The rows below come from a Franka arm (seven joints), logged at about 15 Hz.
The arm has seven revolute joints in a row. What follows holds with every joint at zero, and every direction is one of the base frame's. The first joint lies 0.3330 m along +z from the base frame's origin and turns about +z. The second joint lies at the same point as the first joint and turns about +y. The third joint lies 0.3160 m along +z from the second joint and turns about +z. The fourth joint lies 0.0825 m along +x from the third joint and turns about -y. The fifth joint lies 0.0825 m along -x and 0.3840 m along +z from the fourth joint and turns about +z. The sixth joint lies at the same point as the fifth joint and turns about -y. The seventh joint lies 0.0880 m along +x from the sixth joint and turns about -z. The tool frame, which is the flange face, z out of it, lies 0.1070 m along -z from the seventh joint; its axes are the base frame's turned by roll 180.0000, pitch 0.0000 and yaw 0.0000 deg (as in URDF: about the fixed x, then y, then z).
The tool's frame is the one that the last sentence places.
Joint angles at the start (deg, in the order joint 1, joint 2, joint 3, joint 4, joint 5, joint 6, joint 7):
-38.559 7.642 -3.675 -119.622 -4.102 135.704 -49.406
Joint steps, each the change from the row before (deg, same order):
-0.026 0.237 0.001 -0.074 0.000 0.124 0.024
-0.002 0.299 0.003 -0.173 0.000 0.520 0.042
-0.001 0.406 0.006 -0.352 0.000 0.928 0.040
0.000 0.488 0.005 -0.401 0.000 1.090 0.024
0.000 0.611 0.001 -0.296 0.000 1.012 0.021
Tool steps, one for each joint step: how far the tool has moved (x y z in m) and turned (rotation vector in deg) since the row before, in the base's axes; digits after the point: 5 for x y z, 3 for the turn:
-0.00013 -0.00019 -0.00277 0.120 0.141 -0.041
0.00026 -0.00009 -0.00348 -0.026 -0.044 -0.008
0.00022 0.00009 -0.00526 -0.098 -0.141 0.023
0.00023 0.00011 -0.00617 -0.117 -0.163 0.048
0.00045 -0.00014 -0.00671 -0.061 -0.085 0.043

